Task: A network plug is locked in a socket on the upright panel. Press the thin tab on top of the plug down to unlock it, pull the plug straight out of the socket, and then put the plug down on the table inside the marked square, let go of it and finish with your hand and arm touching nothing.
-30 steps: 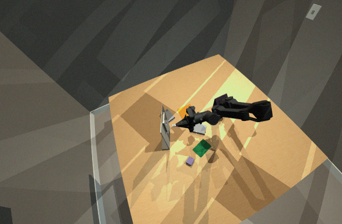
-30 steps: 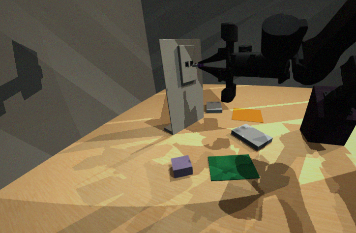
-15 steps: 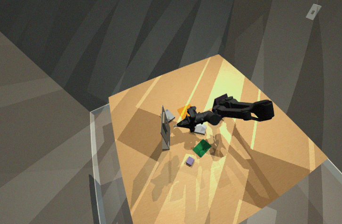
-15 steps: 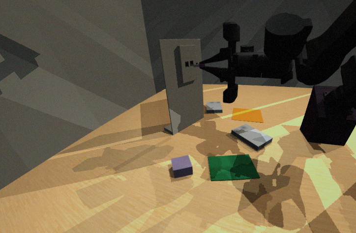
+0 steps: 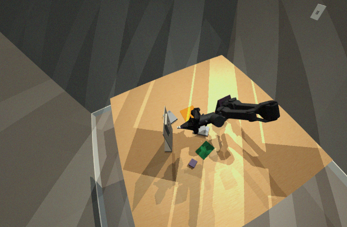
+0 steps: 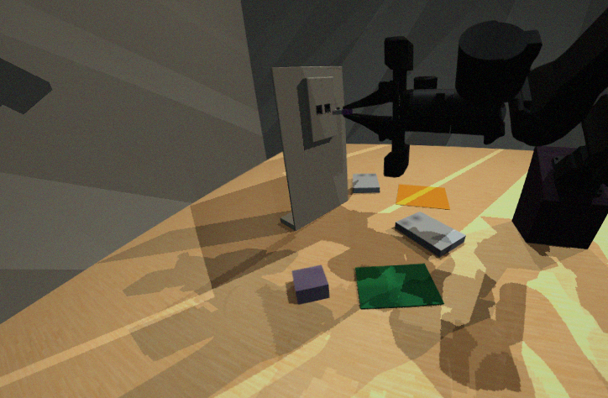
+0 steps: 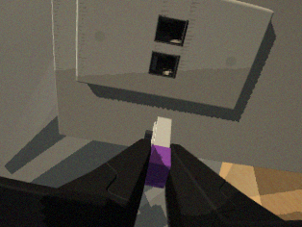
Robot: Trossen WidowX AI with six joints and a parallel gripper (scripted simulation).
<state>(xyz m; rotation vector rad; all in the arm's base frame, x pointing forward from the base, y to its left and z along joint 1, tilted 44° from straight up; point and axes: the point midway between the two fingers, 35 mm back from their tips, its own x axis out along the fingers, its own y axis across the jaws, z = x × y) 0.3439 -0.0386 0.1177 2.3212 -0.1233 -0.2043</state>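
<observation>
The orange square lies 22 cm below my gripper tip, 18 cm to the right of it and 15 cm behind it. Round my gripper tip: network plug (right at my gripper tip); then purple cube (21 cm below, 17 cm to the left, 2 cm ahead); then grey upright panel (9 cm below, 7 cm ahead, 5 cm to the right).
</observation>
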